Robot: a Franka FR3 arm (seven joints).
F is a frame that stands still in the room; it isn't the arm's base.
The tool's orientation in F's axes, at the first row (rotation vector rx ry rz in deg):
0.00 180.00 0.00
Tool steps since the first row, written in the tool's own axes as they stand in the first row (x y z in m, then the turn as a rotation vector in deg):
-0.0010 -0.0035 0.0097 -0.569 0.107 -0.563
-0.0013 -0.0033 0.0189 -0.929 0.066 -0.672
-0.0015 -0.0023 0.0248 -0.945 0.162 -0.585
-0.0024 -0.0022 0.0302 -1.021 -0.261 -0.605
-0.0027 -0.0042 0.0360 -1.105 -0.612 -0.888
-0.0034 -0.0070 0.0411 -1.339 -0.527 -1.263
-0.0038 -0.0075 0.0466 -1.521 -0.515 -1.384
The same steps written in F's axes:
0.0010 -0.0035 -0.0097 0.569 0.107 0.563
0.0013 -0.0033 -0.0189 0.929 0.066 0.672
0.0015 -0.0023 -0.0248 0.945 0.162 0.585
0.0024 -0.0022 -0.0302 1.021 -0.261 0.605
0.0027 -0.0042 -0.0360 1.105 -0.612 0.888
0.0034 -0.0070 -0.0411 1.339 -0.527 1.263
0.0038 -0.0075 -0.0466 1.521 -0.515 1.384

